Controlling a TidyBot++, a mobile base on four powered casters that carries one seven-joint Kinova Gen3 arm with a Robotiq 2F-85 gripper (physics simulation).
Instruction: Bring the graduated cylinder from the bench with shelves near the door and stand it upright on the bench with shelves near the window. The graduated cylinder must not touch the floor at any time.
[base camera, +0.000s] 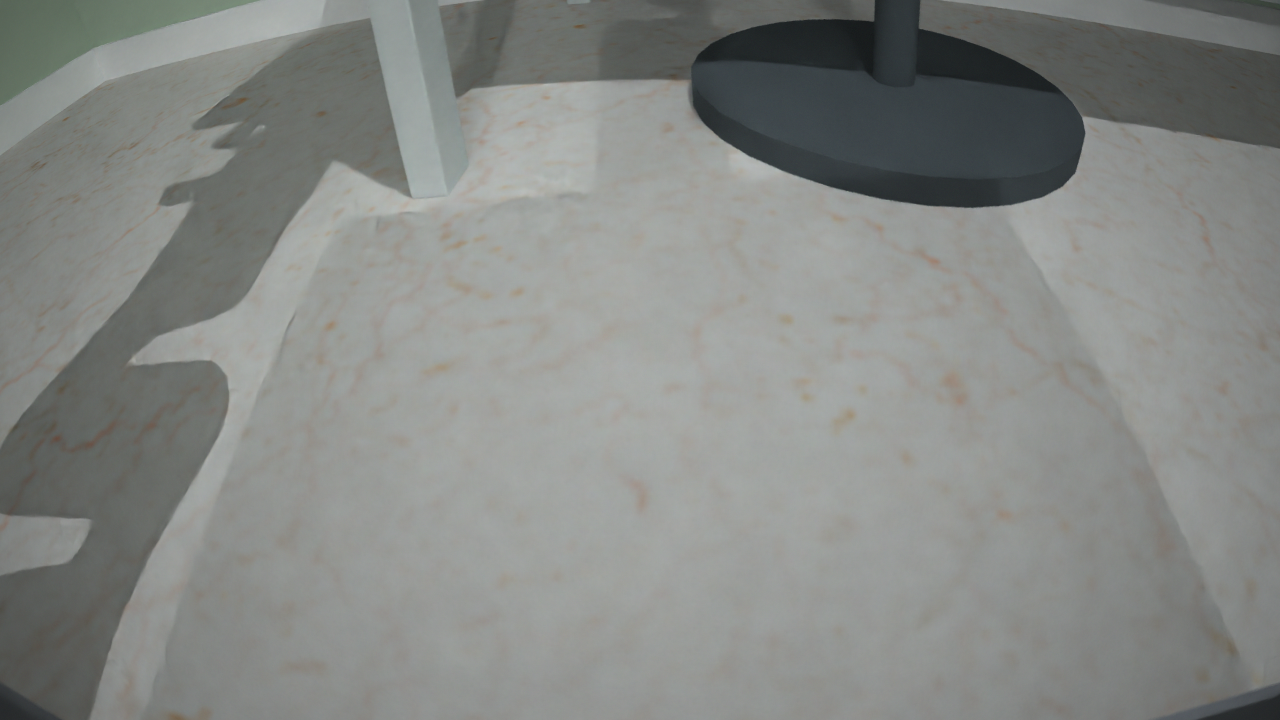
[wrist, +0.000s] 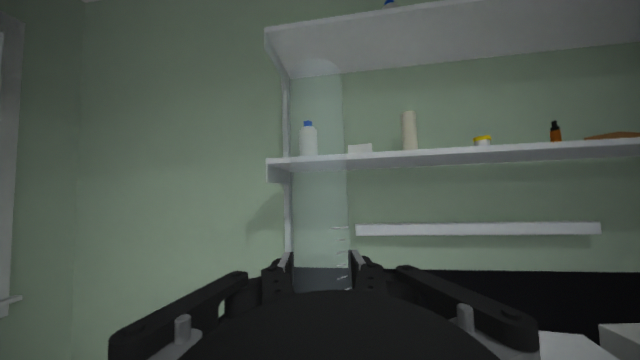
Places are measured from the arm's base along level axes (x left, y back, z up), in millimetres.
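Pixels of known places: gripper, fingertip midpoint: (wrist: 321, 263).
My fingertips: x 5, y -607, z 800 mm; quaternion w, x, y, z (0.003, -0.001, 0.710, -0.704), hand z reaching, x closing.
Observation:
For each thing: its top centre in the pictures, then the offset to it from my fingertips. "pt": a spot on its surface instead. Level surfaces: height alone.
- graduated cylinder at its top centre: (wrist: 315, 63) dx +0, dy +13, dz +154 mm
- black bench surface at its surface level: dz -285 mm
- pale bench leg at a spot on its surface: (base camera: 420, 107) pt dx +200, dy -91, dz -1099 mm
- round dark stool base at its top centre: (base camera: 893, 78) dx -272, dy -254, dz -1166 mm
- beige cylinder at a spot on its surface: (wrist: 409, 131) pt dx -350, dy -601, dz +274 mm
- yellow-lidded jar at a spot on its surface: (wrist: 482, 140) pt dx -580, dy -544, dz +219 mm
- white box at a spot on its surface: (wrist: 622, 337) pt dx -548, dy -220, dz -227 mm
My gripper (wrist: 321, 263) is shut on the graduated cylinder (wrist: 319, 200), a clear, see-through tube with white marks low on its right side. The cylinder stands up from between the fingertips in the wrist view; its lower end is hidden behind the gripper body. Behind it are the shelves (wrist: 450, 156) on a green wall, above a black bench surface (wrist: 480, 295). Neither the gripper nor the cylinder shows in the base camera view.
A pale bench leg (base camera: 420, 107) and a round dark stool base (base camera: 886, 134) stand ahead on the floor. On the shelf are a white bottle (wrist: 308, 141), a beige cylinder (wrist: 409, 131) and a yellow-lidded jar (wrist: 482, 140). A white box (wrist: 622, 337) is at lower right.

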